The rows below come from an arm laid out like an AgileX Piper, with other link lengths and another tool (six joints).
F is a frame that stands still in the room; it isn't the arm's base.
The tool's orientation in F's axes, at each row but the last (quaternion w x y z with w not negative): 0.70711 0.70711 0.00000 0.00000; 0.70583 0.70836 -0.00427 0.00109; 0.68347 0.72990 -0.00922 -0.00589; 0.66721 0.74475 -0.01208 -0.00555; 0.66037 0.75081 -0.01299 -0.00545
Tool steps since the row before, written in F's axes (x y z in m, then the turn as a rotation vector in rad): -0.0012 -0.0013 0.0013 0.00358 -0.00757 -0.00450; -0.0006 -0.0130 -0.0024 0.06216 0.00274 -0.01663; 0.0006 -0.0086 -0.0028 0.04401 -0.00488 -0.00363; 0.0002 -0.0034 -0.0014 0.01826 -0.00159 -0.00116; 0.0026 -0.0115 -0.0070 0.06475 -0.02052 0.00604
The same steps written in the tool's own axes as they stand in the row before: -0.0012 0.0013 0.0013 0.00358 -0.00450 0.00757; -0.0006 -0.0023 0.0130 0.06202 -0.01711 -0.00296; 0.0008 -0.0022 0.0088 0.04409 -0.00354 0.00417; 0.0003 -0.0010 0.0035 0.01828 -0.00117 0.00126; 0.0028 -0.0055 0.0122 0.06533 0.00781 0.01793
